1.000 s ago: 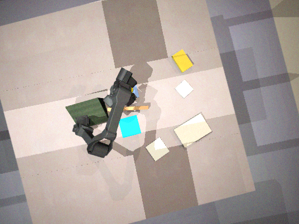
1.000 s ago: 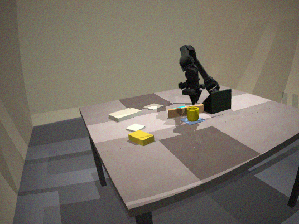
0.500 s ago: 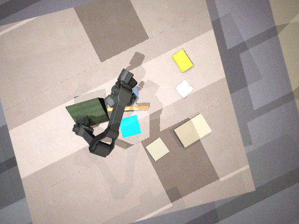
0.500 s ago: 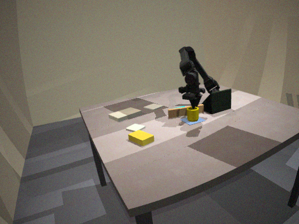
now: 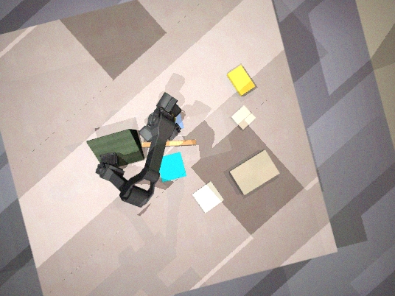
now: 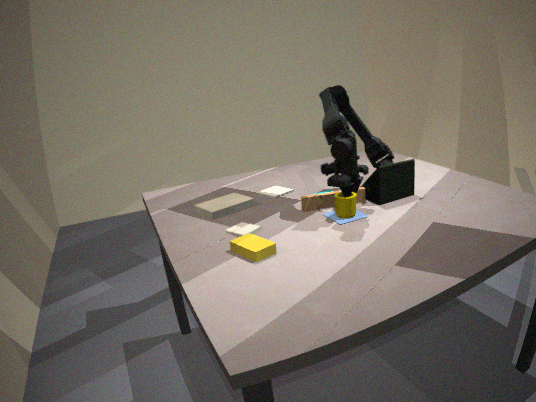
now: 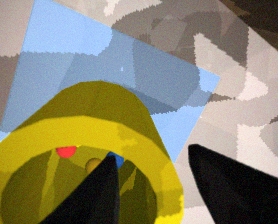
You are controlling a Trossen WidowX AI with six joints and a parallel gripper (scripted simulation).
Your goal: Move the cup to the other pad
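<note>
Right now the yellow cup is 20 mm ahead of my gripper tip, 10 mm to the left of it and 10 mm below it. Also, from my gripper tip: orange marble: 20 mm ahead, 30 mm to the left, 30 mm below; then red marble: 40 mm ahead, 30 mm to the left, 30 mm below; then light blue pad: 20 mm ahead, 10 mm to the left, 50 mm below.
</note>
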